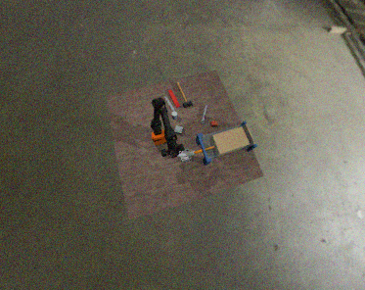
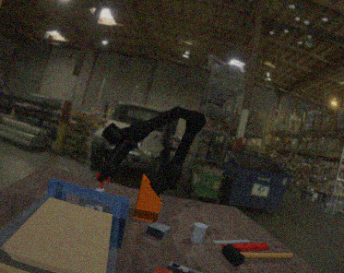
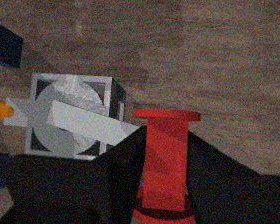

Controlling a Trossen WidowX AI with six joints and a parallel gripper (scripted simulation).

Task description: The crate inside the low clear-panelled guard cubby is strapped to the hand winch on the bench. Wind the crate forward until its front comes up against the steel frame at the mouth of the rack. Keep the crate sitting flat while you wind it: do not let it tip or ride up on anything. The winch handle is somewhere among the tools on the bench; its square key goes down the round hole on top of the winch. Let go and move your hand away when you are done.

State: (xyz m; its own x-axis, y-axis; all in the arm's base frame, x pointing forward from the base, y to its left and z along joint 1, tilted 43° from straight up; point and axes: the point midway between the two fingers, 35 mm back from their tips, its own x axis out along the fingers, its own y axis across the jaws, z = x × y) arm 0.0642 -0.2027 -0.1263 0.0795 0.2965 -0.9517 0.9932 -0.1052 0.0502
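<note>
The winch handle lies 40 mm ahead of my gripper tip, 10 mm to the left of it and 30 mm below it. The rest, counted from my gripper tip: blue steel frame 260 mm ahead, 20 mm to the right, 30 mm below; winch 80 mm ahead, 20 mm to the right, 100 mm below; red knob 10 mm to the left.
</note>
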